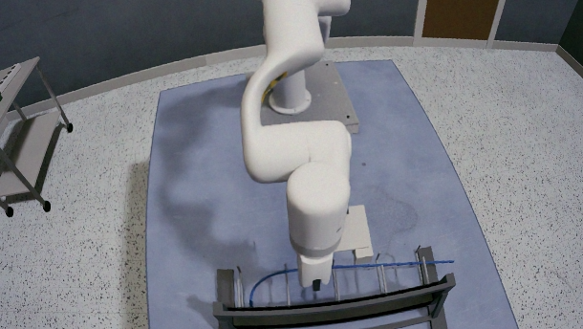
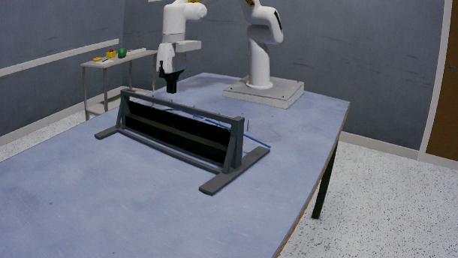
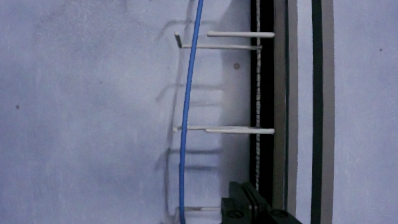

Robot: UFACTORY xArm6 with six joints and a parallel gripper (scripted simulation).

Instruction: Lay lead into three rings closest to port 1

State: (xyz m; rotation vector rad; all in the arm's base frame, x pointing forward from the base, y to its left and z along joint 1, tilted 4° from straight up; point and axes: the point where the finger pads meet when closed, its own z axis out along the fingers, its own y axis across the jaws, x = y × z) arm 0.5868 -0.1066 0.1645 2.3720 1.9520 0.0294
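My hand is 100 mm above the rack, 70 mm short of it and 40 mm to the right of it.
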